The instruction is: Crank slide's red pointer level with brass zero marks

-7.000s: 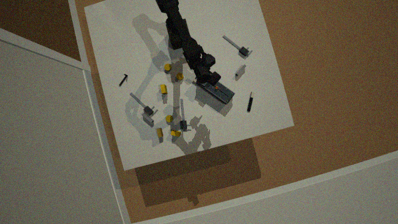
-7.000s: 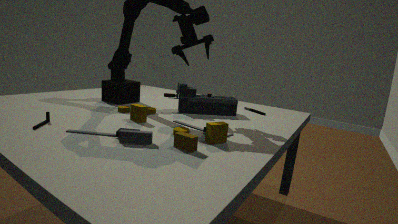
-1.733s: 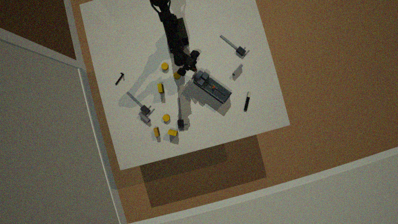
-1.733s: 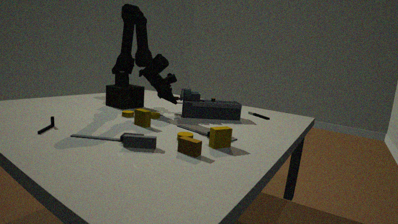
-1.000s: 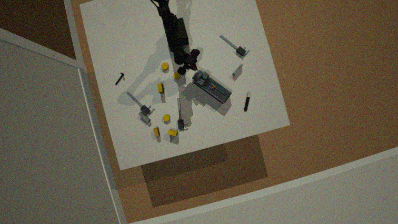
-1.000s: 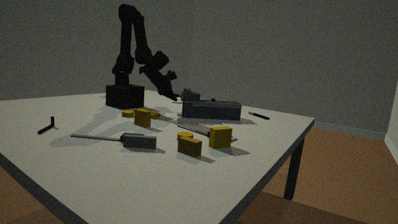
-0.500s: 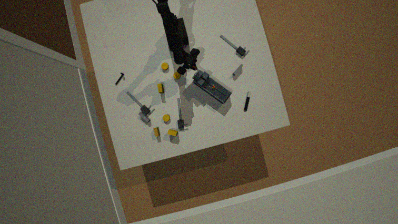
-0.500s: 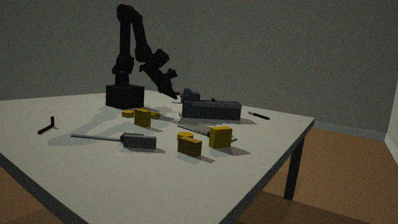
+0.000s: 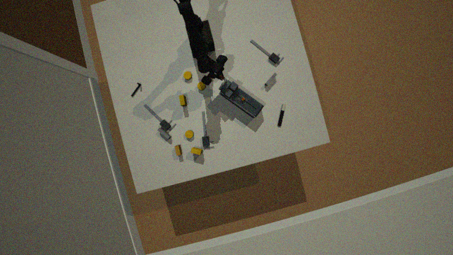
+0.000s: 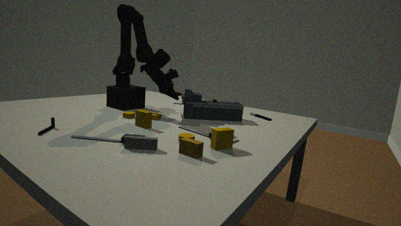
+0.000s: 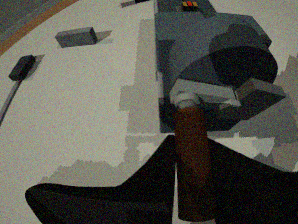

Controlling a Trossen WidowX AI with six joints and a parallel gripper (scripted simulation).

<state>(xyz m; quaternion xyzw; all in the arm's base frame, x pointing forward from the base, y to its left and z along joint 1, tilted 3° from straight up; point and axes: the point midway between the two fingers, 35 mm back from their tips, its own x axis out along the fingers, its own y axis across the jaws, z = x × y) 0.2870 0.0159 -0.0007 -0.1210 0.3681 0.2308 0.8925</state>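
Right now the brown crank handle is 10 mm behind my gripper tip, 10 mm to the right of it and 20 mm above it. Round my gripper tip: slide 160 mm ahead, 60 mm to the left, 10 mm above; black l-shaped key 200 mm behind, 510 mm to the right, 60 mm below; black bar 330 mm ahead, 260 mm to the left, 70 mm below.
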